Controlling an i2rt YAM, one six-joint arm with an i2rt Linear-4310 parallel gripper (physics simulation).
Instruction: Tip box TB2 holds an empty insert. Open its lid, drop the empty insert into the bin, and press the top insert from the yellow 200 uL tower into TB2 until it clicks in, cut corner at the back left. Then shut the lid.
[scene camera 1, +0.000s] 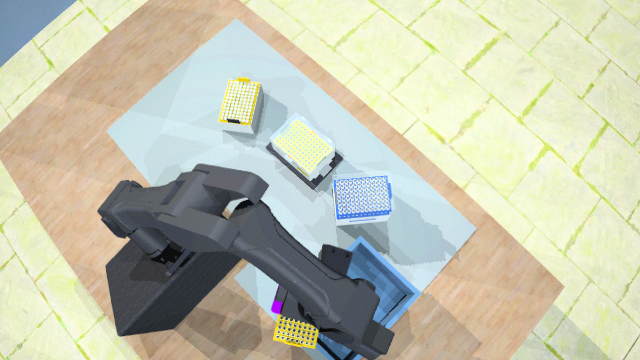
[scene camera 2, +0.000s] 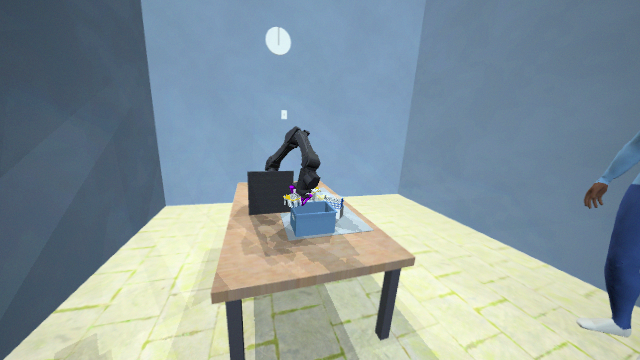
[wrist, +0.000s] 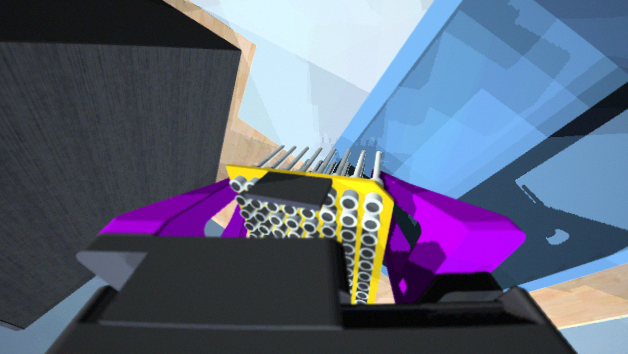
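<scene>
A yellow insert full of tips (scene camera 1: 296, 331) (scene camera 2: 291, 198) (wrist: 310, 215) is between the purple fingers of my gripper (scene camera 1: 300, 320) (scene camera 2: 299, 194) (wrist: 313, 176), which touch its two sides. Its tips point down, beside the blue bin (scene camera 1: 390, 266) (scene camera 2: 315, 223) (wrist: 399, 65); what is under them is hidden. A box with a pale, see-through top and yellow dotted face (scene camera 1: 302, 145) sits on a dark base near the mat's middle; I cannot read a label or tell what its insert holds. The yellow-topped tower (scene camera 1: 240, 102) stands upright at the mat's upper left.
A blue-topped tip rack (scene camera 1: 362, 197) stands between the dotted box and the bin. A tall dark block (scene camera 1: 150, 295) (scene camera 2: 270, 192) (wrist: 120, 115) stands beside the arm, on the other side of the gripper from the bin. A person (scene camera 2: 627, 240) stands at the right.
</scene>
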